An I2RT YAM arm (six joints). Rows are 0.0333 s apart.
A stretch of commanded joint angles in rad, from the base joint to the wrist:
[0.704 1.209 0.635 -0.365 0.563 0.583]
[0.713 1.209 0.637 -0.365 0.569 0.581]
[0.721 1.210 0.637 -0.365 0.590 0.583]
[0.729 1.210 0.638 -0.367 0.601 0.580]
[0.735 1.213 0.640 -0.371 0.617 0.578]
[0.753 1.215 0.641 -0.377 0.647 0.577]
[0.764 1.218 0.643 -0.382 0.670 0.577]
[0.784 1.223 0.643 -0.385 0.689 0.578]
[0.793 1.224 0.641 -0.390 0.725 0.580]
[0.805 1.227 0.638 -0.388 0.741 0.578]
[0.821 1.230 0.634 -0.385 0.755 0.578]
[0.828 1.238 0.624 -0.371 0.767 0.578]
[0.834 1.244 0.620 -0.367 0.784 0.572]
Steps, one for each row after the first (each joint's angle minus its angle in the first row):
[0.009 0.000 0.002 0.000 0.006 -0.002]
[0.017 0.001 0.002 0.000 0.027 0.000]
[0.025 0.001 0.003 -0.002 0.038 -0.003]
[0.031 0.004 0.005 -0.006 0.054 -0.005]
[0.049 0.006 0.006 -0.012 0.084 -0.006]
[0.060 0.009 0.008 -0.017 0.107 -0.006]
[0.080 0.014 0.008 -0.020 0.126 -0.005]
[0.089 0.015 0.006 -0.025 0.162 -0.003]
[0.101 0.018 0.003 -0.023 0.178 -0.005]
[0.117 0.021 -0.001 -0.020 0.192 -0.005]
[0.124 0.029 -0.011 -0.006 0.204 -0.005]
[0.130 0.035 -0.015 -0.002 0.221 -0.011]

